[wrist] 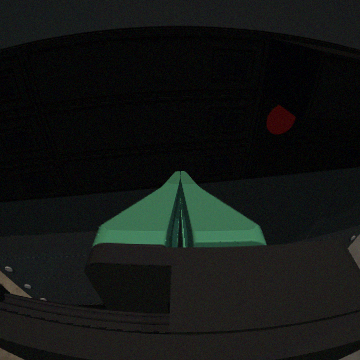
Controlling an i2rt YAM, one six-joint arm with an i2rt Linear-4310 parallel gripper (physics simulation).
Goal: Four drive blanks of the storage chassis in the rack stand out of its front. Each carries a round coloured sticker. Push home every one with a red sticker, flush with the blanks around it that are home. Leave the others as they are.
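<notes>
The storage chassis (125,125) spans the upper part of the wrist view as a very dark front with faint blank outlines. One drive blank with a red sticker (280,120) shows at the upper right; the sticker's upper right edge is cut off at a slant. How far this blank stands out is too dark to tell. The other stickered blanks do not show. My gripper (179,179) is shut and empty, its green fingertips together. In the picture the tips lie below and left of the red sticker, over the chassis's lower front; any contact cannot be made out.
A dark panel (50,220) of the rack lies below the chassis front, with round rivets (27,286) along its lower left edge. A dark surface (180,12) runs above the chassis front. Pale floor shows at the lower left and right edges.
</notes>
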